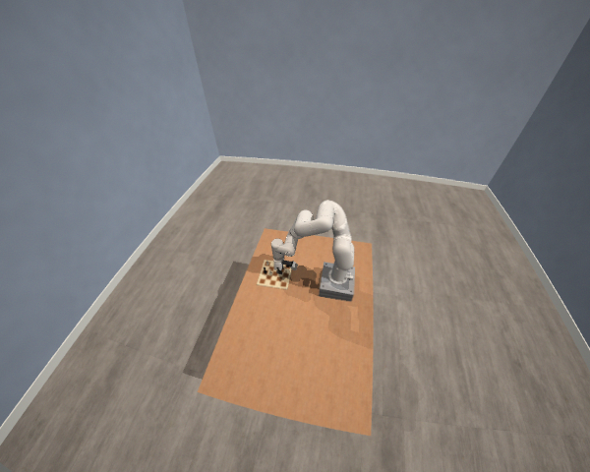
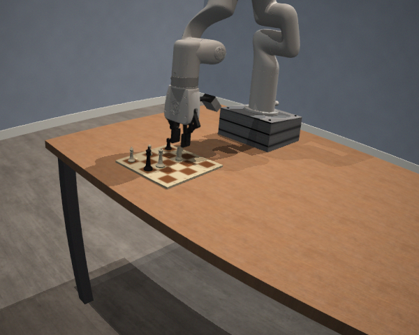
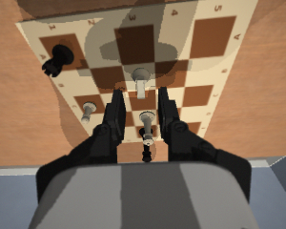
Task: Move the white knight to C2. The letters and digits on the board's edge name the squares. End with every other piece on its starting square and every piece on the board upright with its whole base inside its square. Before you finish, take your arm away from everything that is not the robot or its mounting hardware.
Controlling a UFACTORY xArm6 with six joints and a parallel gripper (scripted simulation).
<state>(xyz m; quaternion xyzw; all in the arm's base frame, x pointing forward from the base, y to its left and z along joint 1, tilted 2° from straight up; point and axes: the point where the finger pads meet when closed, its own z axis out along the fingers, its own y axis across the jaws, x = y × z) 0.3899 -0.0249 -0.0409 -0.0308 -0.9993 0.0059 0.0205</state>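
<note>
Now: hand 5 cm above the pale chess piece. Round my hand: black rook: 8 cm to the right, 5 cm below, 3 cm behind; then chessboard: 7 cm below, 4 cm ahead; then small white piece: 8 cm to the right, 5 cm below, 4 cm ahead.
</note>
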